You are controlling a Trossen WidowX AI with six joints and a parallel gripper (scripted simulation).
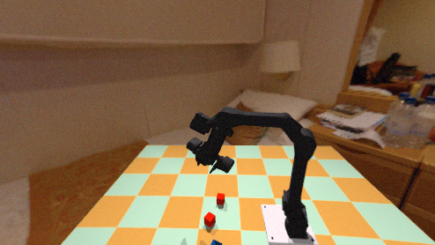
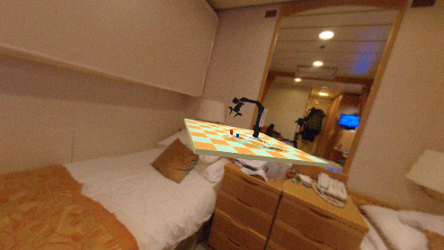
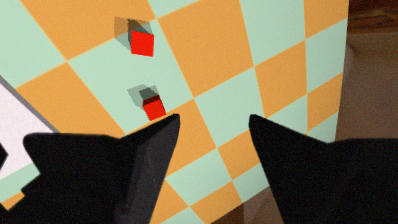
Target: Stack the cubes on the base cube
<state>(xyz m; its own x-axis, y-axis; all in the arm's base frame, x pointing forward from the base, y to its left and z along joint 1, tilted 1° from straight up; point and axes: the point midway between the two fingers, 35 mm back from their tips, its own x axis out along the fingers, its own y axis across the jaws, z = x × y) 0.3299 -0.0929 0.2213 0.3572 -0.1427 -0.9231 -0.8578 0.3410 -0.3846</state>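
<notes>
Now: gripper tip 5 cm past the blue cube, 19 cm to the right of it and 18 cm above it.
</notes>
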